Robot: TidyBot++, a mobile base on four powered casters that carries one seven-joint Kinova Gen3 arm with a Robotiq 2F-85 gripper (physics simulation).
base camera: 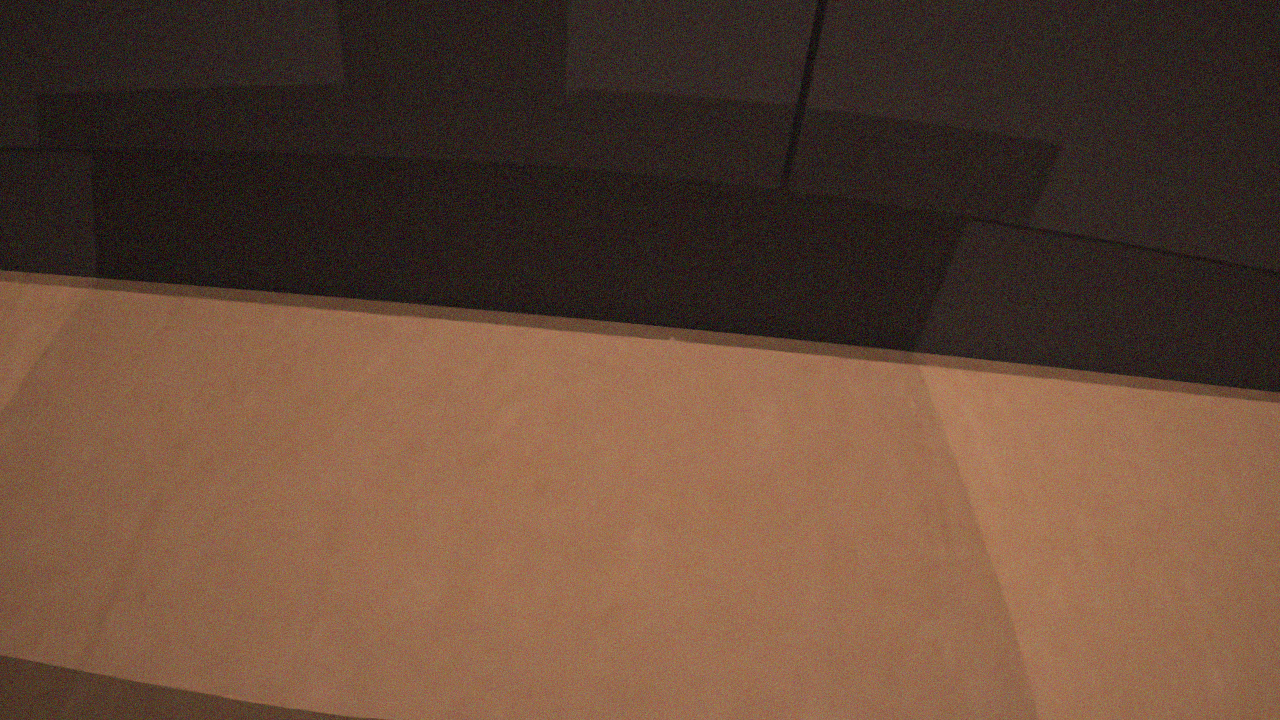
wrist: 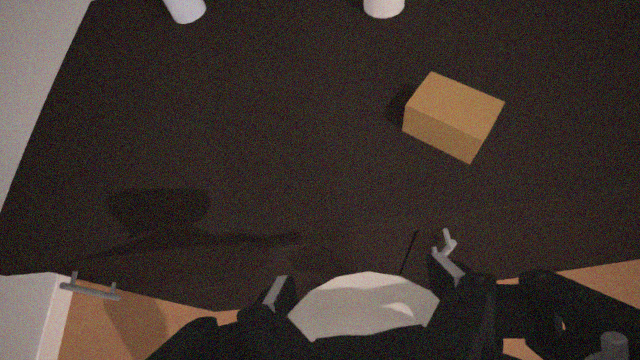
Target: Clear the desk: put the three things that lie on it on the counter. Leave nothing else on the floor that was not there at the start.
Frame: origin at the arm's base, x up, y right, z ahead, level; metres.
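Seen in the pictures: gripper, fingertip midpoint: [wrist: 361, 283].
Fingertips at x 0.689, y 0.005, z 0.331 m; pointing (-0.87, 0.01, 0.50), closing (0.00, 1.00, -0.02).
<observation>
Pixels of each thing's middle, then the offset from my fingertips to it. "*": a spot on its surface instead. Level surfaces: height alone.
- dark counter, surface height: dx -0.176 m
- tan box, body centre: [wrist: 450, 117] dy +0.137, dx -0.151, dz +0.193 m
- brown floor, surface height: dx -1.086 m
- grey bar handle, surface spot: [wrist: 90, 291] * dy -0.463, dx -0.334, dz +0.106 m
My gripper [wrist: 361, 283] is shut on a white, rounded, bowl-like thing [wrist: 365, 312] at the bottom of the wrist view, with one finger on each side of it. It hangs above and near the front edge of a dark counter [wrist: 280, 125]. On the dark top, right of centre, lies a tan box [wrist: 455, 107]. Two pale round-ended things, one bluish white [wrist: 186, 11] and one pinkish white [wrist: 384, 7], are cut off by the top edge of the view. The gripper does not show in the base camera view. I cannot tell whether the desk shows.
A dark cabinet front [base camera: 501, 241] stands ahead across the base camera view, beyond the brown floor [base camera: 537, 501]. In the wrist view a white cabinet [wrist: 25, 315] with a grey bar handle [wrist: 90, 291] is at lower left. Another handle [wrist: 448, 242] shows beside the right finger.
</observation>
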